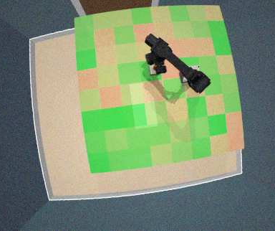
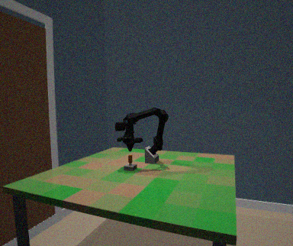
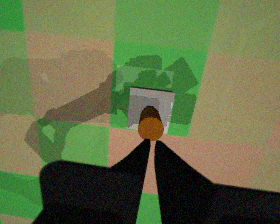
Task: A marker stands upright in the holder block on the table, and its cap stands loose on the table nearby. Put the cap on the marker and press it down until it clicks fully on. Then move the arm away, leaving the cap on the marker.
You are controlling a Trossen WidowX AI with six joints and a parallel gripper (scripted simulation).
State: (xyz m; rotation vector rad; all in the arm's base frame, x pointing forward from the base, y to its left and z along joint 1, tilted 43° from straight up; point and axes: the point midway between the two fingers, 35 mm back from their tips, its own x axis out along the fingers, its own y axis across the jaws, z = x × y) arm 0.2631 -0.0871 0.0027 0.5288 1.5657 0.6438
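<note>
Right now the orange-brown cap is 6 cm below my gripper tip. From my gripper tip the other things lie so: holder block 12 cm below.
</note>
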